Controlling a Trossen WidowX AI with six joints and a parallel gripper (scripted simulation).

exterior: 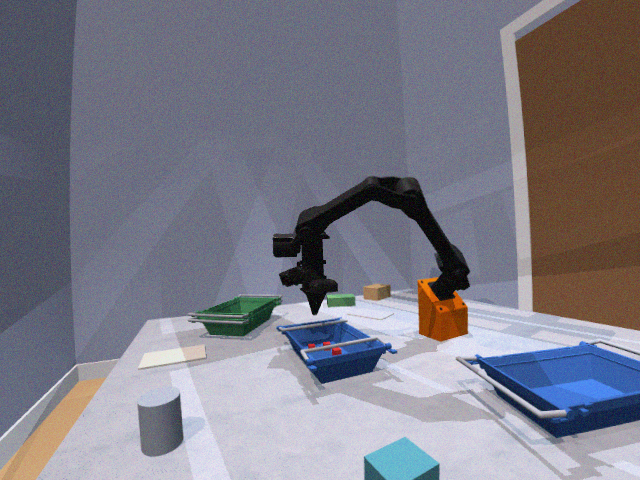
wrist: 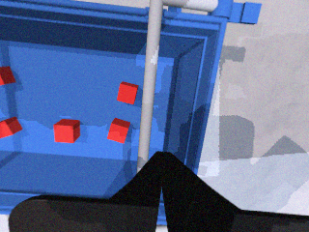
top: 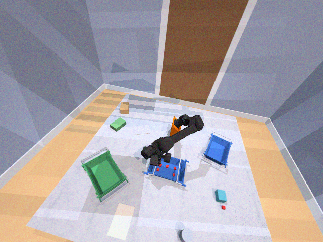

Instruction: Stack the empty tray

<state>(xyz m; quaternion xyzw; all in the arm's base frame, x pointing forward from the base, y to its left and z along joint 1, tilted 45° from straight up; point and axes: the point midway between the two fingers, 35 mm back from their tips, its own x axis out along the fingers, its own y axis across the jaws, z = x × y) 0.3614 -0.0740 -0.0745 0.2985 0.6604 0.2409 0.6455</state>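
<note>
Now: the blue tray 24 cm behind my gripper tip, 48 cm to the left of it and 4 cm below it. Round my gripper tip: teal block: 11 cm ahead, 46 cm to the left, 6 cm below; grey cylinder: 35 cm ahead, 24 cm to the left, 5 cm below; red block: 17 cm ahead, 47 cm to the left, 8 cm below.
</note>
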